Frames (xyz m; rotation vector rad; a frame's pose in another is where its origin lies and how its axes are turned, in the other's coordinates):
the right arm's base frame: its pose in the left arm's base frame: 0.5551 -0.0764 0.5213 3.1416 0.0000 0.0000
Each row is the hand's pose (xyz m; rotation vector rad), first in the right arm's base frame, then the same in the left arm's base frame.
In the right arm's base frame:
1: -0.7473 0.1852 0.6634 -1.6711 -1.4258 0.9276
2: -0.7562 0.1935 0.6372 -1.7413 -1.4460 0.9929
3: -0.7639 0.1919 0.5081 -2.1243 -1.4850 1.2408
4: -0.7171 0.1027 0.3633 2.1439 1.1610 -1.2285
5: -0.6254 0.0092 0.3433 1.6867 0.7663 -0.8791
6: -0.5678 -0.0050 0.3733 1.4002 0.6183 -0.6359
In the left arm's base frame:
1: -0.1922 -0.2616 -0.1421 0.8392 -0.8208 -1.2616
2: -0.2011 -0.2699 -0.1159 0.7423 -0.8567 -1.2476
3: -0.2088 -0.2683 0.0132 0.2939 -0.9413 -1.1266
4: -0.1620 -0.1791 0.1580 -0.4433 -0.9559 -0.9034
5: -0.0703 -0.0856 0.1780 -1.1543 -0.8154 -0.7107
6: -0.0127 -0.0714 0.1480 -1.5523 -0.6495 -0.6316

